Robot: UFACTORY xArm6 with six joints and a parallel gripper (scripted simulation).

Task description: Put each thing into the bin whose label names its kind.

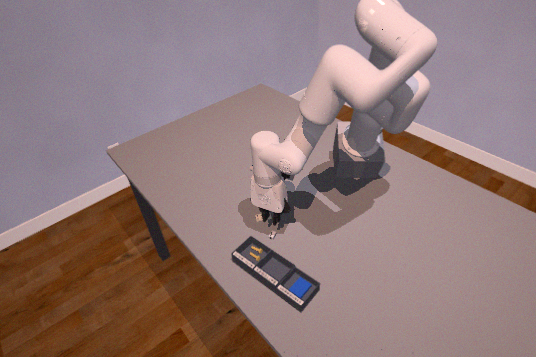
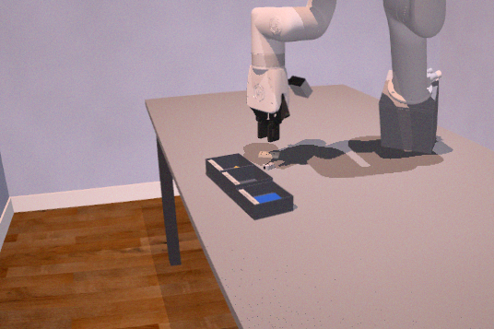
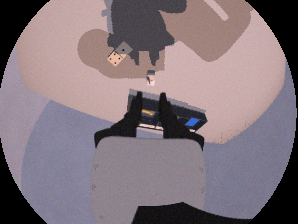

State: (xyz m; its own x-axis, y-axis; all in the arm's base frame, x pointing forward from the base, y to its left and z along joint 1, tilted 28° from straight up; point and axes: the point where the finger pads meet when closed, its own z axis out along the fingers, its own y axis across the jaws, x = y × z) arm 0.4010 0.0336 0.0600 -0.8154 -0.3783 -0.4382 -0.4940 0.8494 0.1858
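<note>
My gripper is now 4 cm short of the blue block, 20 cm to the right of it and 8 cm above it. Also, from my hand: cream domino: 1 cm behind, 9 cm to the right, 9 cm below.
</note>
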